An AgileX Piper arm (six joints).
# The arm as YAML. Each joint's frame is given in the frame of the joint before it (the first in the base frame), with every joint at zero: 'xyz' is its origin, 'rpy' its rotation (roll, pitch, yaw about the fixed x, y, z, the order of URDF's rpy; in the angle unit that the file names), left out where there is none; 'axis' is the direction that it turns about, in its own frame. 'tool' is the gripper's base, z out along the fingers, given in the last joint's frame.
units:
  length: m
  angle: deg
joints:
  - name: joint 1
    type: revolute
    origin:
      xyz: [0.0, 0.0, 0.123]
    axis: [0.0, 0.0, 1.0]
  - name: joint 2
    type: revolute
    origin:
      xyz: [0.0, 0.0, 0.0]
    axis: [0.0, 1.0, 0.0]
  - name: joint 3
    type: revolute
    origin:
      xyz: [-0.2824, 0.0, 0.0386]
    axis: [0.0, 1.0, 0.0]
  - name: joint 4
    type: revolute
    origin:
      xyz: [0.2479, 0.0, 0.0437]
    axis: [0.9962, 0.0, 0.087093]
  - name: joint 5
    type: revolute
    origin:
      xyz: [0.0, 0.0, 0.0]
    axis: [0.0, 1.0, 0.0]
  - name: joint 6
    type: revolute
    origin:
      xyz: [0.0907, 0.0, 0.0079]
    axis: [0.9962, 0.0, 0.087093]
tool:
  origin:
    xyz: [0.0, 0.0, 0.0]
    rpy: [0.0, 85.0, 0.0]
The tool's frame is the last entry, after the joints.
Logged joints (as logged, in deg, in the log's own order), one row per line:
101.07 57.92 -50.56 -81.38 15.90 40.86
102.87 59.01 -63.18 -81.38 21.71 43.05
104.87 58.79 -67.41 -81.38 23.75 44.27
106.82 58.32 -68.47 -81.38 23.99 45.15
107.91 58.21 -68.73 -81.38 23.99 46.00
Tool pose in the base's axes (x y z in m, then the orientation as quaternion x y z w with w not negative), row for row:
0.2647 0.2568 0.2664 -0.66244 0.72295 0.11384 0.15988
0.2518 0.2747 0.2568 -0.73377 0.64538 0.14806 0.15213
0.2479 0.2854 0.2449 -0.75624 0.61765 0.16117 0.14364
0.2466 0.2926 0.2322 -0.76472 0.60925 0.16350 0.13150
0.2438 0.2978 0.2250 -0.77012 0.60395 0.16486 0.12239
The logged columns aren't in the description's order. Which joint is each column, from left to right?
Columns, left to right: joint 2, joint 5, joint 6, joint 3, joint 4, joint 1.
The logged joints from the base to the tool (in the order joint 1, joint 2, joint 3, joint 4, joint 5, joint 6), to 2 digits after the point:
40.86 101.07 -81.38 15.90 57.92 -50.56
43.05 102.87 -81.38 21.71 59.01 -63.18
44.27 104.87 -81.38 23.75 58.79 -67.41
45.15 106.82 -81.38 23.99 58.32 -68.47
46.00 107.91 -81.38 23.99 58.21 -68.73

